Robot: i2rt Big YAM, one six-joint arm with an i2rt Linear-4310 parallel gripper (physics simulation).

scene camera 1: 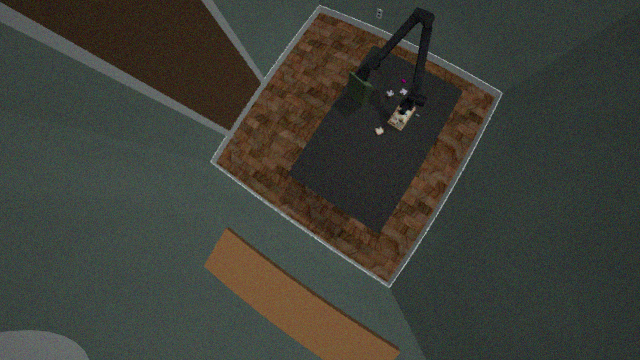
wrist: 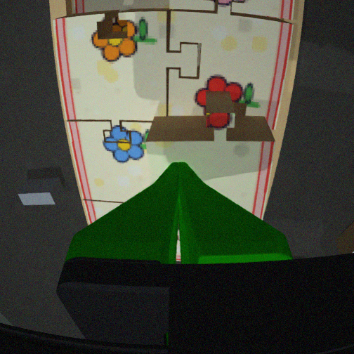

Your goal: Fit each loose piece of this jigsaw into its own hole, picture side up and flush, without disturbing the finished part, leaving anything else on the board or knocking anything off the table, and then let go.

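The jigsaw board [scene camera 1: 398, 125] [wrist: 293, 60] has a tan rim and cream pieces with flowers. In the wrist view an orange-flower piece [wrist: 115, 42], a red-flower piece [wrist: 218, 92] and a blue-flower piece [wrist: 123, 145] lie in it. A brown strip [wrist: 180, 129] crosses the board below the red flower; whether it is an open gap or a raised edge is unclear. My gripper [scene camera 1: 403, 112] [wrist: 178, 174] is shut and empty, its green fingertips over the board just below this strip. Loose pale pieces [scene camera 1: 379, 130] [scene camera 1: 390, 93] [scene camera 1: 403, 91] lie off the board. The fingers hide the board's near part.
A small magenta item [scene camera 1: 404, 80] lies beyond the pale pieces. A small light block [wrist: 36, 198] lies left of the board in the wrist view. A green panel [scene camera 1: 360, 89] stands by the arm's base at the edge of the dark table top [scene camera 1: 350, 165].
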